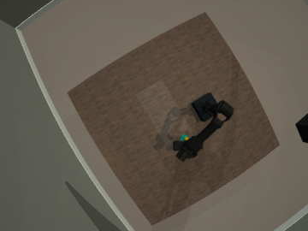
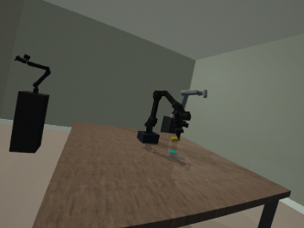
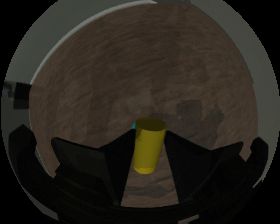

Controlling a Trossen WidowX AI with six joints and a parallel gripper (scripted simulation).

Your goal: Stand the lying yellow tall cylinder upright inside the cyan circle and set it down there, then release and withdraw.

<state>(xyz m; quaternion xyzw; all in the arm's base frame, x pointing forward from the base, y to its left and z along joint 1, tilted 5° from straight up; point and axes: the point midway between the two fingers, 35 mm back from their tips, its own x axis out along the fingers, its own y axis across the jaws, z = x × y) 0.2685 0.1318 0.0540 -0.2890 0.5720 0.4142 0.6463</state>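
Now: gripper tip 120 mm above the cyan circle, 20 mm to the left of it and 20 mm past it. The rest, counted from my gripper tip: yellow tall cylinder 20 mm to the right, 10 mm below, 10 mm behind.
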